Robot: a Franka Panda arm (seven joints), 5 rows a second.
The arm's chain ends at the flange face. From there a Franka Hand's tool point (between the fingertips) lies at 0.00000 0.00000 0.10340 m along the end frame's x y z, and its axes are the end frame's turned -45 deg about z.
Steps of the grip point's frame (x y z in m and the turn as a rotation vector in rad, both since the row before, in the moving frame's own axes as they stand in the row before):
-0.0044, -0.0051, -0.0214, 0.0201, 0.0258, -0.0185
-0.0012, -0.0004, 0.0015, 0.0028, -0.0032, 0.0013
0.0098, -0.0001, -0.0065, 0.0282, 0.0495, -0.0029
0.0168, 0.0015, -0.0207, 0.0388, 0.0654, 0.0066
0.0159, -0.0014, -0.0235, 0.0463, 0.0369, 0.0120
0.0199, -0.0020, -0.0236, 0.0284, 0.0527, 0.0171
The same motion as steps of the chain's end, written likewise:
-0.0071, 0.0029, -0.0213, 0.0325, 0.0040, -0.0185
-0.0007, 0.0005, 0.0015, -0.0003, -0.0042, 0.0013
0.0053, -0.0013, -0.0063, 0.0549, 0.0151, -0.0029
0.0110, -0.0032, -0.0204, 0.0737, 0.0188, 0.0066
0.0109, -0.0061, -0.0233, 0.0588, -0.0066, 0.0120
0.0108, -0.0096, -0.0234, 0.0573, 0.0172, 0.0171

